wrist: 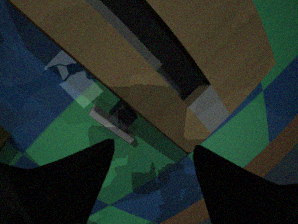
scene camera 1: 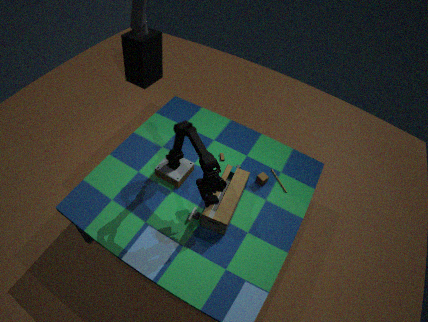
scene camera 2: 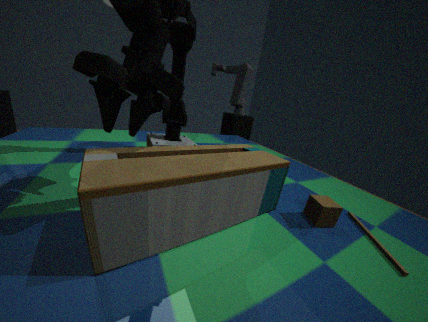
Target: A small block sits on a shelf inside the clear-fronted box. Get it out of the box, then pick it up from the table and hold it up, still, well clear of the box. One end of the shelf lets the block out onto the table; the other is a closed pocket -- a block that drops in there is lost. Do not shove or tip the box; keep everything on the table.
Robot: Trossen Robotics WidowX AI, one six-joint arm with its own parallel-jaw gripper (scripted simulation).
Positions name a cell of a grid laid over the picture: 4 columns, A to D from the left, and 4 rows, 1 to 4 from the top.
Scene:
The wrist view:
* my gripper: C3
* box: C2
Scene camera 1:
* box: C3
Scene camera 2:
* my gripper: B2
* box: B3
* brown block: D3

